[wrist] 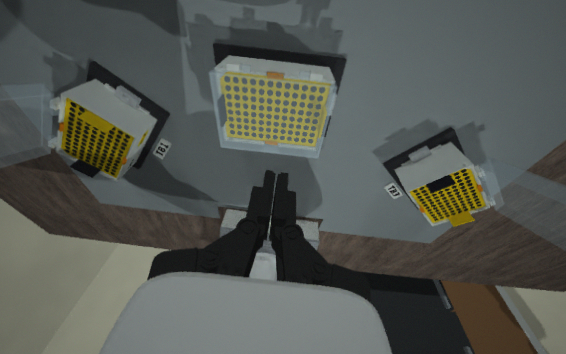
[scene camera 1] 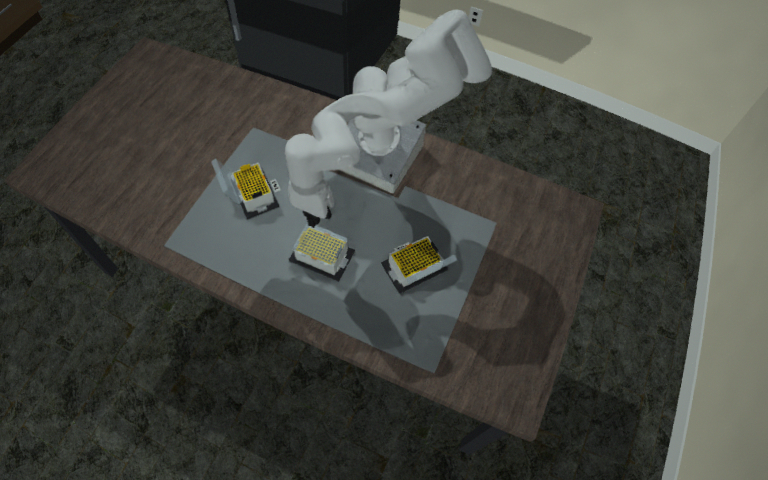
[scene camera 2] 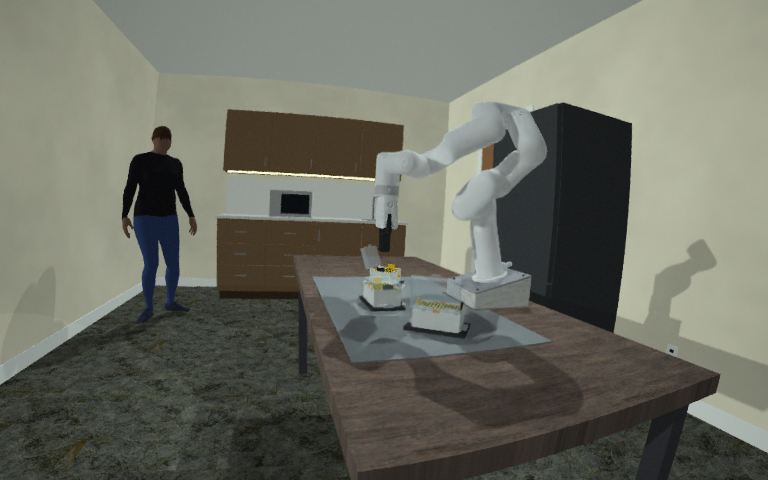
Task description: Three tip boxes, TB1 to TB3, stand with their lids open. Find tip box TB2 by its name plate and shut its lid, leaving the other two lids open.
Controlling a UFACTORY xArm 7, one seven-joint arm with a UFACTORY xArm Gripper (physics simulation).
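Observation:
I can see a tip box TB1 [scene camera 1: 412, 259], and the wrist view shows this same tip box TB1 [wrist: 99, 145]. There is also a tip box TB3 [scene camera 1: 250, 179], and I see the tip box TB3 [wrist: 452, 196] in the wrist view too. A clear lid [scene camera 1: 321, 244] is visible to me, and so is my gripper [scene camera 2: 383, 251].

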